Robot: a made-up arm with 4 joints.
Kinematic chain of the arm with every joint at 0, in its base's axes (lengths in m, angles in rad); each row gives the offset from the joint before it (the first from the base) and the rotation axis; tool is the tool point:
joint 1: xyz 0 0 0.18 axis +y
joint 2: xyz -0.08 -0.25 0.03 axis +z
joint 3: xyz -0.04 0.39 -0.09 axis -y
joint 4: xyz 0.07 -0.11 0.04 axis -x
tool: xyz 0 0.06 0.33
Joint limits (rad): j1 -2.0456..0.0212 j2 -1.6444..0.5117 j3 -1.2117..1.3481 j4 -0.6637..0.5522
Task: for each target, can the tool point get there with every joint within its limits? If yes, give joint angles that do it. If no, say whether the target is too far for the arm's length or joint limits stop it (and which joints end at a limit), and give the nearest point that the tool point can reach.
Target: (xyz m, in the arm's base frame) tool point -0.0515 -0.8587 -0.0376
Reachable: no: joint limits stop it (at a limit: joint 1, joint 2, joint 3) | nearest point 0.0524 -0.5744 0.1769 | short by 0.371 m
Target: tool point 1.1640 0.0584 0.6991
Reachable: no: too far | nearest point 0.4364 -0.0894 0.3746 | short by 0.810 m
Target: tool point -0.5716 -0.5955 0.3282
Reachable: no: joint limits stop it (at a limit: joint 1, joint 2) | nearest point -0.3496 -0.4450 0.3468 | short by 0.269 m
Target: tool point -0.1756 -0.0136 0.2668
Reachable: yes | joints -1.5899 0.3311 -0.6769 -0.5194
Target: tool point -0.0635 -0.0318 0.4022
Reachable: yes | joints -0.6146 0.2148 -0.5181 -0.4831
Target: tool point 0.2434 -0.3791 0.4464
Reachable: yes | joints -0.2756 -1.2504 -0.6634 -0.0411
